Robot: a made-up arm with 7 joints. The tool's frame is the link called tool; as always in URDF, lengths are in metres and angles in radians. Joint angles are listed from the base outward. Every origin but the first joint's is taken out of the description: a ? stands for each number. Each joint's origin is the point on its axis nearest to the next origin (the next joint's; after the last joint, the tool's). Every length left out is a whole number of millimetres.
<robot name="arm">
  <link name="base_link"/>
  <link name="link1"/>
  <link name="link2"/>
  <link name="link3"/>
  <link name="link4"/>
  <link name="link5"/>
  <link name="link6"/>
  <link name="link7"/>
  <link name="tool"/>
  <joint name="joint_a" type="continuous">
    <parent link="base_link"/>
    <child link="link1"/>
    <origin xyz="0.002 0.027 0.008" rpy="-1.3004 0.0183 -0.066"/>
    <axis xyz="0 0 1"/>
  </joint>
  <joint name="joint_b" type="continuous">
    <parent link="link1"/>
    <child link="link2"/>
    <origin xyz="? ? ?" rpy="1.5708 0 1.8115"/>
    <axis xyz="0 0 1"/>
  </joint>
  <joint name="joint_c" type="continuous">
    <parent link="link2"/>
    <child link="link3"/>
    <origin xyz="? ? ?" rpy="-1.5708 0 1.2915"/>
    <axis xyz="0 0 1"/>
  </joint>
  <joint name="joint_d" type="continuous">
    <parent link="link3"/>
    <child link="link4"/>
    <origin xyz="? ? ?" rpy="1.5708 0 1.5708"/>
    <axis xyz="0 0 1"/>
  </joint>
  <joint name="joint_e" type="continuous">
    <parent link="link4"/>
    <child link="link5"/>
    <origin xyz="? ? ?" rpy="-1.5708 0 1.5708"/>
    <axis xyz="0 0 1"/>
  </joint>
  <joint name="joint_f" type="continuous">
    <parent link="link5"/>
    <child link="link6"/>
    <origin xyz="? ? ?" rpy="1.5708 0 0"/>
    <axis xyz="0 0 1"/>
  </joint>
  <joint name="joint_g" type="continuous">
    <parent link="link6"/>
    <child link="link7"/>
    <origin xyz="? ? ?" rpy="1.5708 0 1.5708"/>
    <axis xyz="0 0 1"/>
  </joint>
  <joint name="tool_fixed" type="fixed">
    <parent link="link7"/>
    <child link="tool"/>
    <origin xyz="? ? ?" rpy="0 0 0"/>
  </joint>
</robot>
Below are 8 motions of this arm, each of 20 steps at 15 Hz.
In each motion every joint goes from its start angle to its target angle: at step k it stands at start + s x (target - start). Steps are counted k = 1, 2, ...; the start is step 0. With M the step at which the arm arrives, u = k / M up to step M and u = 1 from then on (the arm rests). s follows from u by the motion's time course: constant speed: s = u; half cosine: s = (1 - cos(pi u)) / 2; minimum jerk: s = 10 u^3 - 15 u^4 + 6 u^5.
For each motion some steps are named. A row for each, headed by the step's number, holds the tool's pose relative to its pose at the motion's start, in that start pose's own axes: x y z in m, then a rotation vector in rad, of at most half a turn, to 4 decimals.
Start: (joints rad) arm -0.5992 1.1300 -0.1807 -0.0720 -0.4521 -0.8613 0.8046
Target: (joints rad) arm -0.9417 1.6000 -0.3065 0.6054 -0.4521 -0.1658 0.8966
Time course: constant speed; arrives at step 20
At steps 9, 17, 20:
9: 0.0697 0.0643 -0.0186 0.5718 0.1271 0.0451
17: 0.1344 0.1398 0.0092 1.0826 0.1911 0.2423
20: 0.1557 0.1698 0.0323 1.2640 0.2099 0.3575

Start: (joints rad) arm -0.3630 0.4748 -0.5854 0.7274 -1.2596 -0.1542 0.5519
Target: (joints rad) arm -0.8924 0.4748 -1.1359 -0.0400 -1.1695 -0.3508 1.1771
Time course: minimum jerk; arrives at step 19
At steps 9, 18, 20:
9: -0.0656 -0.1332 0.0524 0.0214 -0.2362 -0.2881
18: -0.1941 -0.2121 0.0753 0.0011 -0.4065 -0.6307
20: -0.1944 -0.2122 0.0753 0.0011 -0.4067 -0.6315

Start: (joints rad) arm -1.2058 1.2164 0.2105 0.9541 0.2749 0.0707 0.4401
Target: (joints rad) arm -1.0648 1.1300 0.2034 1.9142 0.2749 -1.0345 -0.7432
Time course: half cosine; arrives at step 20
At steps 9, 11, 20:
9: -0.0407 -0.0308 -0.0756 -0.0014 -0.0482 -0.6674
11: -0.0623 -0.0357 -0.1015 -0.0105 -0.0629 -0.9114
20: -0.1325 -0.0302 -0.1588 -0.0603 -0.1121 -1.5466

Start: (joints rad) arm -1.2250 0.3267 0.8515 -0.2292 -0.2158 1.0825 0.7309
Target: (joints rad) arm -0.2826 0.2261 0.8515 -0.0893 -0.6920 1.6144 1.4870
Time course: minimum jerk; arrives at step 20
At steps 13, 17, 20:
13: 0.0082 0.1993 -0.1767 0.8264 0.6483 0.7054
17: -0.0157 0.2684 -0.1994 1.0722 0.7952 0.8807
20: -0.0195 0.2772 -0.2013 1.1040 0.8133 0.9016

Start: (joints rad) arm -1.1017 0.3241 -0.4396 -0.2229 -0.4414 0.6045 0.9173
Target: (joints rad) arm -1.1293 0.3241 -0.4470 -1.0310 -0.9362 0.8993 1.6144
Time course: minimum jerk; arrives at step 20
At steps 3, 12, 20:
3: -0.0028 -0.0001 0.0037 -0.0126 -0.0032 0.0031
12: -0.0896 0.0165 0.0739 -0.2532 -0.0794 0.0122
20: -0.1382 0.0379 0.0896 -0.3249 -0.1388 -0.0127

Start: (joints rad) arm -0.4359 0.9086 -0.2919 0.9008 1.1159 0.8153 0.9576
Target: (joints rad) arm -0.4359 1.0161 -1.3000 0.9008 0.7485 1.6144 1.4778
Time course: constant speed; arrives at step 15
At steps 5, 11, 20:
5: -0.0229 0.0055 0.0038 0.1890 -0.0972 0.2430
11: -0.0556 0.0074 -0.0054 0.4110 -0.2535 0.5714
20: -0.0775 0.0067 -0.0201 0.5520 -0.3809 0.8145

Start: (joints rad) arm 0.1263 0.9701 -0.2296 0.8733 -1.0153 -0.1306 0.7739
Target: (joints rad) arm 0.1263 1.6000 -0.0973 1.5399 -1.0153 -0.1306 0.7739
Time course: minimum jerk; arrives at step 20
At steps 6, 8, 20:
6: 0.0322 0.0428 0.0268 0.0383 -0.0516 0.1534
8: 0.0558 0.0861 0.0559 0.0644 -0.0981 0.3002
20: 0.0685 0.2865 0.2030 0.0585 -0.2695 0.9505

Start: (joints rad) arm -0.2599 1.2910 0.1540 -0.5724 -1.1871 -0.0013 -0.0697
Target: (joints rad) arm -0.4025 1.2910 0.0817 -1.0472 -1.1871 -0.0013 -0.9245
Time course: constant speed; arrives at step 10
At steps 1, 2, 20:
1: 0.0029 -0.0099 0.0050 0.0045 -0.0246 -0.1347
2: 0.0052 -0.0198 0.0099 0.0114 -0.0486 -0.2694
20: -0.0004 -0.0981 0.0465 0.1511 -0.2140 -1.3449

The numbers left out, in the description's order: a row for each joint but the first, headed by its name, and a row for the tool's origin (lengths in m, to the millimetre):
joint_b: -0.002 0.01 0
joint_c: 0.272 -0.068 0
joint_d: 0.002 -0.025 0
joint_e: -0.17 -0.012 0
joint_f: 0 0 0
joint_g: 0 0.051 0
tool: 0 0 0

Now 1 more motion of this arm.
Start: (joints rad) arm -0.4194 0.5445 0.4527 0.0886 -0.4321 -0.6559 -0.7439
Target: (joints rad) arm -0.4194 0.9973 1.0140 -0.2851 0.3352 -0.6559 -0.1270
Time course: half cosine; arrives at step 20
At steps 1, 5, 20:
1: 0.0002 0.0013 0.0010 0.0081 0.0010 0.0011
5: 0.0046 0.0304 0.0249 0.1947 0.0177 0.0272
20: 0.0406 0.1302 0.2015 1.3936 -0.1530 0.2398

